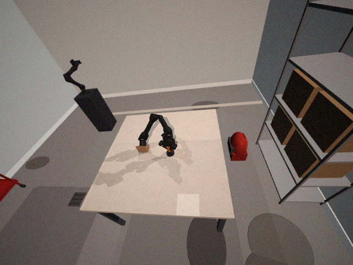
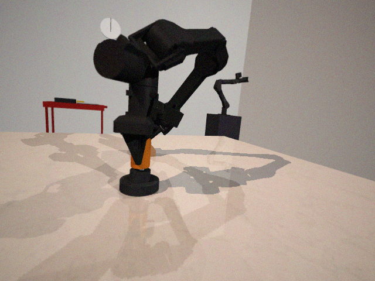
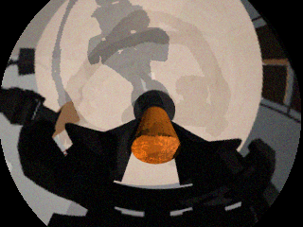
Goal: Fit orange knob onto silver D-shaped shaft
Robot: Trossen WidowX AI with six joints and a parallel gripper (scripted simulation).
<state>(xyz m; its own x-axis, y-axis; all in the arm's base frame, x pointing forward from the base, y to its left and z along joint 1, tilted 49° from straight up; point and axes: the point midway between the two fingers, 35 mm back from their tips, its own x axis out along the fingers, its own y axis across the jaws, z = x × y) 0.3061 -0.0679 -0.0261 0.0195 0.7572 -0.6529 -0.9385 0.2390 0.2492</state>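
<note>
Right now the round pedestal is 30 mm below my gripper tip. Also, from my gripper tip: orange knob 30 mm above.
</note>
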